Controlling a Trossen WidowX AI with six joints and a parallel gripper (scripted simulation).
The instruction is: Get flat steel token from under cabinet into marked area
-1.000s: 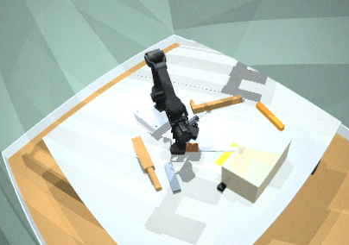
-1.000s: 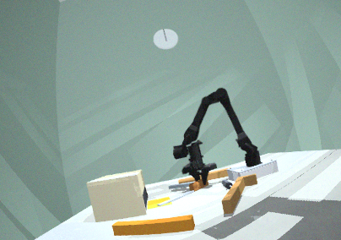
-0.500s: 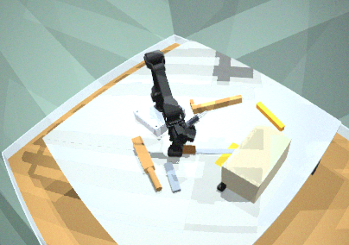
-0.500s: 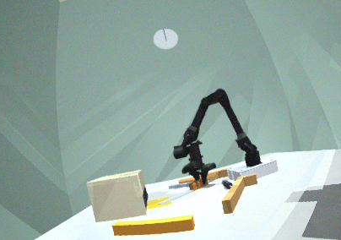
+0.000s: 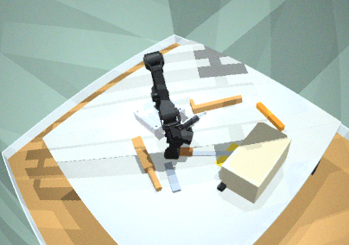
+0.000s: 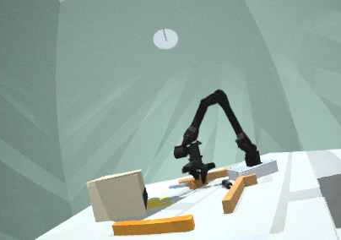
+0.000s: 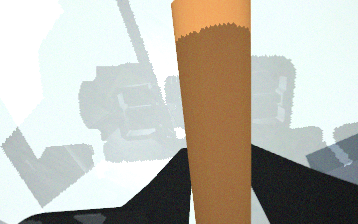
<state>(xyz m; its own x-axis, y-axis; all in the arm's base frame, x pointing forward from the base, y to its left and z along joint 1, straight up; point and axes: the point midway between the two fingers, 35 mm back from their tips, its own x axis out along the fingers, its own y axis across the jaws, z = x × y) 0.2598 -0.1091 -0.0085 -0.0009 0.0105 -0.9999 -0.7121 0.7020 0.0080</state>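
Now: the orange paddle 150 mm to the right of my gripper tip, 10 mm behind it and 10 mm above it. The rest, counted from my gripper tip: orange bar (500 mm to the left, 170 mm ahead, 10 mm above); then grey flat bar (100 mm to the right, 100 mm ahead).
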